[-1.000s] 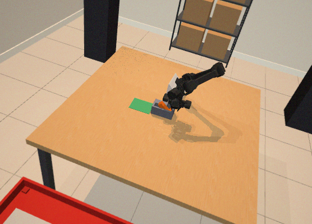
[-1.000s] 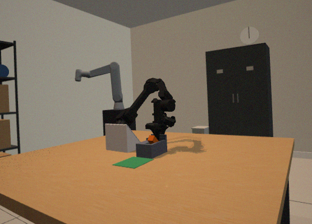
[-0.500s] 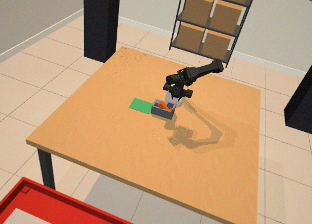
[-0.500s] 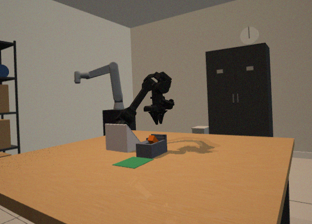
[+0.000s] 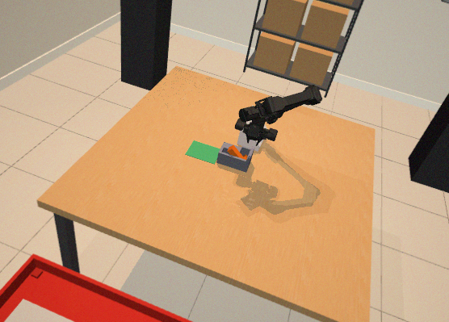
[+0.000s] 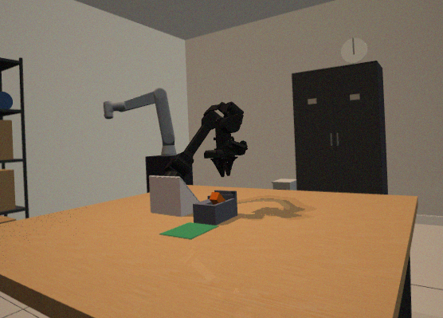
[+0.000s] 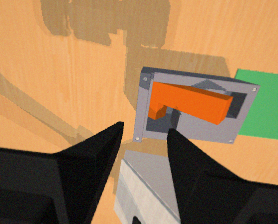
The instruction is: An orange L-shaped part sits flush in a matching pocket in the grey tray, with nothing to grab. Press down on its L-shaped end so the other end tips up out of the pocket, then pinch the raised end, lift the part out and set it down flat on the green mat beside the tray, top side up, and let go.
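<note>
My gripper tip is 1 cm past the orange L-shaped part, 4 cm to the left of it and 10 cm above it. Also, from my gripper tip: green mat: 22 cm to the right, 16 cm below.
</note>
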